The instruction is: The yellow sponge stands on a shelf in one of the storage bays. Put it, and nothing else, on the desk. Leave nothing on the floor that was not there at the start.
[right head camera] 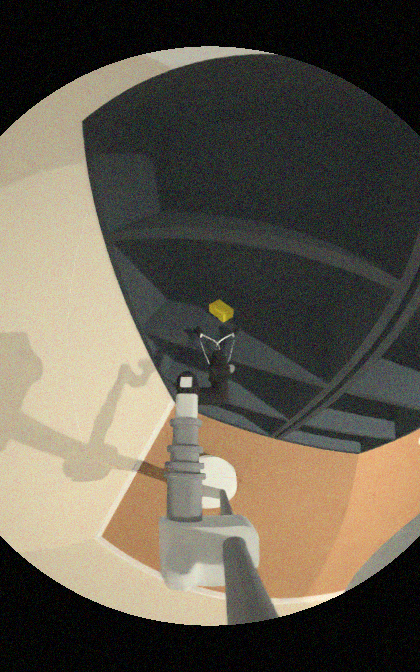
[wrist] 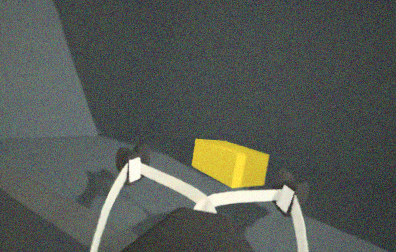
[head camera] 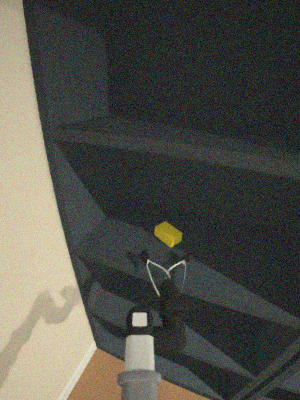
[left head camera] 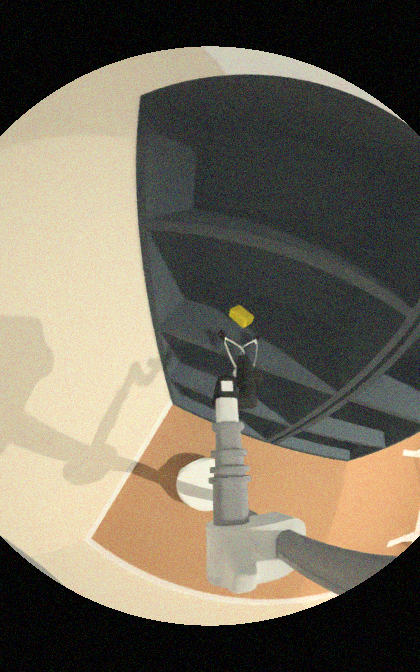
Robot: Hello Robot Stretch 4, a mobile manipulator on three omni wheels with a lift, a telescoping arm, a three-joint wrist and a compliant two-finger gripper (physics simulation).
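Frame: origin at the robot's base, x ahead, y left, z up, level; metres.
Seen in the pictures: gripper, fingertip midpoint: [wrist: 210, 169] [head camera: 164, 252].
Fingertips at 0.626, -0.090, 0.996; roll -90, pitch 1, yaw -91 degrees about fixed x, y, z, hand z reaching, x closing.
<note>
A point is followed by its place in that frame, as x, y, z.
The yellow sponge [head camera: 168, 234] {0.712, -0.112, 1.008} [left head camera: 241, 316] [right head camera: 221, 310] [wrist: 227, 162] {0.696, -0.112, 0.992} stands on a dark shelf [head camera: 110, 237] {0.742, 0.125, 0.963} [wrist: 50, 155] {0.681, 0.127, 0.963}, towards the back of the left bay. My gripper [head camera: 165, 259] {0.626, -0.090, 0.996} [left head camera: 240, 337] [right head camera: 215, 332] [wrist: 210, 169] {0.626, -0.090, 0.996} is open, with its fingers spread over the same shelf. In the wrist view the sponge shows beyond the fingertips and between them in the picture, nearer the right one. A gap separates it from the fingers in the head views. The desk does not show in these views.
An upper shelf [head camera: 175, 150] {0.527, -0.074, 1.402} [left head camera: 280, 240] spans the bay above. The bay's side panel [wrist: 40, 75] {0.765, 0.222, 1.071} is to the left. A divider [left head camera: 340, 395] [right head camera: 345, 370] bounds it on the right. A small pale round thing [right head camera: 231, 368] shows beside the wrist. A white round object [left head camera: 192, 485] [right head camera: 222, 477] is under the arm.
</note>
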